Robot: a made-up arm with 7 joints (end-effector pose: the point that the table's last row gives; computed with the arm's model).
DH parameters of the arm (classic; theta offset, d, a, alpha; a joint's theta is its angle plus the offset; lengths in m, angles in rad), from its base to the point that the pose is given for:
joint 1: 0 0.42 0 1.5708
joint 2: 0 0.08 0 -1.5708
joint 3: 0 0.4 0.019 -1.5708
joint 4: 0 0.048 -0.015 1.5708
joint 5: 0 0.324 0 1.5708
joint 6: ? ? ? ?
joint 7: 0 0.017 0 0
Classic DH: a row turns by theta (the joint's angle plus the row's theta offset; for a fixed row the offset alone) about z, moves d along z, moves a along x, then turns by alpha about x.
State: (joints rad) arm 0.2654 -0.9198 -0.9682 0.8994 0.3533 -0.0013 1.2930
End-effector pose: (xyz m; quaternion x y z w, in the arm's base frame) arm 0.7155 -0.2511 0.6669 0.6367 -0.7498 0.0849 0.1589
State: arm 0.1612 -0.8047 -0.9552 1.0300 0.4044 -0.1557 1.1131
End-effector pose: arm 0.6294 -0.3552 0.6630 0.6370 -0.7588 -0.0472 0.1273
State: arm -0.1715 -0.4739 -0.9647 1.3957 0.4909 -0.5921 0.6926
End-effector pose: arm 0.3032 -0.5117 0.6328 -0.5886 0.7321 0.3207 0.1216
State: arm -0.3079 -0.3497 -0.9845 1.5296 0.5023 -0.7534 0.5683
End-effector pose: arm 0.1738 -0.5111 0.6179 -0.5536 0.7033 0.3691 0.2503
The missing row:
joint 6: 1.5708 0.109 0.121 1.5708
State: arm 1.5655 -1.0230 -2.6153 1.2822 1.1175 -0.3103 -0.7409
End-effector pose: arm 0.3561 0.1611 0.9625 0.9111 0.2108 0.3257 0.1393
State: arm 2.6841 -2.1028 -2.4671 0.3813 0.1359 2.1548 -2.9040
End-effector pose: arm -0.5489 0.3069 0.1213 -0.5703 -0.6847 0.2027 0.4061
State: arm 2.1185 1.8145 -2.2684 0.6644 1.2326 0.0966 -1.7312
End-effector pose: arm 0.6399 -0.3383 0.0373 -0.4838 0.0307 -0.7165 0.5017
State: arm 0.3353 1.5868 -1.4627 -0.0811 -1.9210 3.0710 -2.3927
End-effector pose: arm -0.5755 -0.1613 0.5077 0.0756 0.1063 -0.8706 0.4744
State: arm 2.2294 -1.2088 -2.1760 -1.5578 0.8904 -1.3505 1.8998
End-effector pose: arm -0.4739 0.3915 0.3915 -0.4844 -0.2202 -0.8301 0.1664
